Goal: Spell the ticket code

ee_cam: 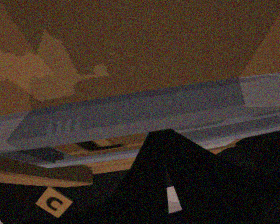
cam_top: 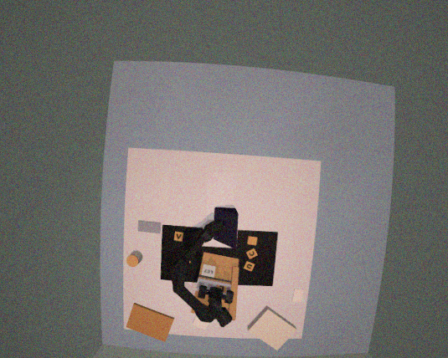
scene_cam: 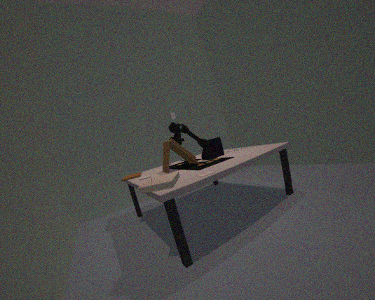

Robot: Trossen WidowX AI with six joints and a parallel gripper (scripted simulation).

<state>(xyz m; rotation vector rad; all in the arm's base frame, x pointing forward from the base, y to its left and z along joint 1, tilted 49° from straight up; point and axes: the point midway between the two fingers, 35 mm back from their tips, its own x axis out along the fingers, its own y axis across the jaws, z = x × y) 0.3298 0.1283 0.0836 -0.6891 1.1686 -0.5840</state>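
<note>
Right now my gripper tip is 40 mm to the right of the letter tile. Round my gripper tip: white ticket (50 mm behind, 50 mm to the right, 70 mm below); grey block (250 mm behind, 490 mm to the right, 170 mm below); black mat (150 mm behind, 170 mm below).
</note>
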